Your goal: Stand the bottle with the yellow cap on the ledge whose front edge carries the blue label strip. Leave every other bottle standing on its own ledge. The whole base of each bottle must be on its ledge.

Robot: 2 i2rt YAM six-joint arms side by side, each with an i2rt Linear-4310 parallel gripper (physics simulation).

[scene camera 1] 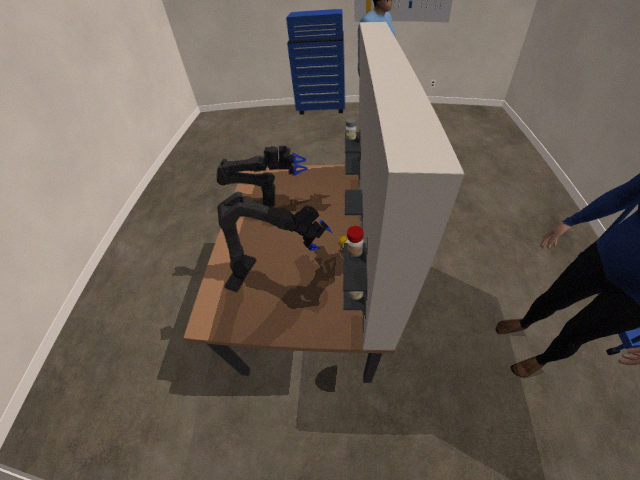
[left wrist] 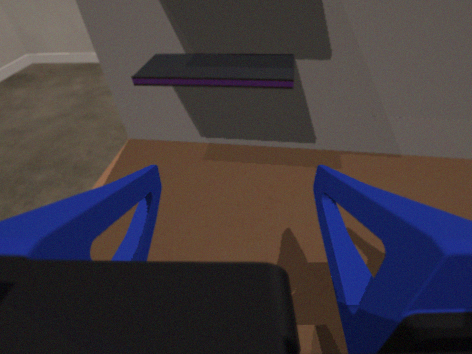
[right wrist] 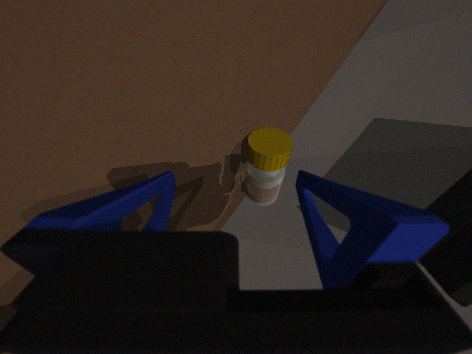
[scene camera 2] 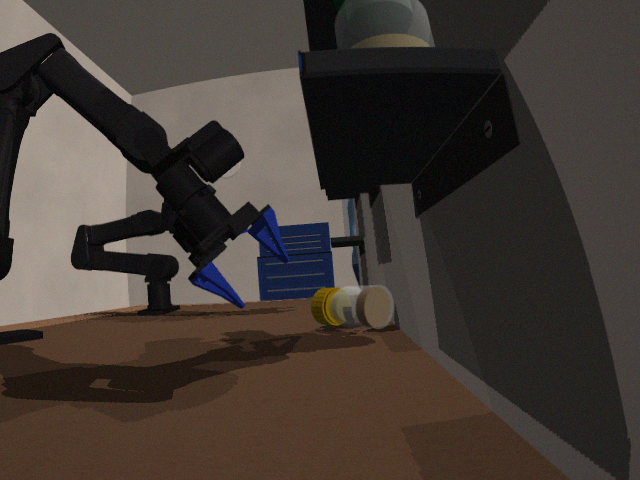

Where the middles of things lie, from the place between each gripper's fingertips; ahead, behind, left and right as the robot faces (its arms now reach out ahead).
Labels:
The yellow-capped bottle [scene camera 2: 371, 306] is 11 cm ahead of my right hand and 4 cm below it. From my right hand the other things lie so: yellow-strip ledge [scene camera 1: 355, 268] 15 cm ahead, 29 cm to the right, 23 cm above; then purple-strip ledge [left wrist: 225, 66] 9 cm ahead, 51 cm to the left, 9 cm above; then blue-strip ledge [scene camera 2: 377, 116] 15 cm ahead, 29 cm to the right, 9 cm above.
Now: left hand 240 mm short of the purple-strip ledge, 90 mm to the right of it and 50 mm above it. The rest, counted from my left hand: yellow-strip ledge (710 mm to the right, 300 mm ahead, 90 mm above); then yellow-capped bottle (410 mm to the right, 260 mm ahead, 170 mm below); then blue-strip ledge (710 mm to the right, 300 mm ahead, 50 mm below).

